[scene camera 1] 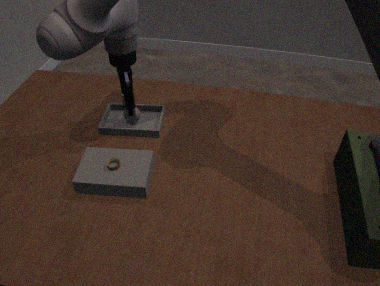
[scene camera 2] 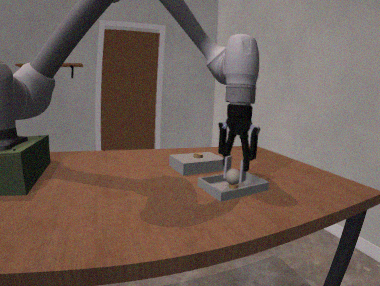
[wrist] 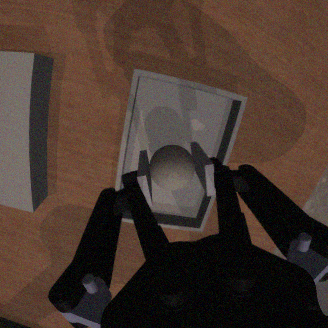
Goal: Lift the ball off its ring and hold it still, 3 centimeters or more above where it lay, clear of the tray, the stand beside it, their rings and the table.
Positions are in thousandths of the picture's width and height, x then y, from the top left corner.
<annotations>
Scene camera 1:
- my gripper: 343,411
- grey tray: 299,428
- grey block stand: 270,600
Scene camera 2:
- my gripper: 617,628
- grey tray: 572,652
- grey block stand: 536,568
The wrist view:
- my gripper: 517,480
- grey tray: 492,334
</annotations>
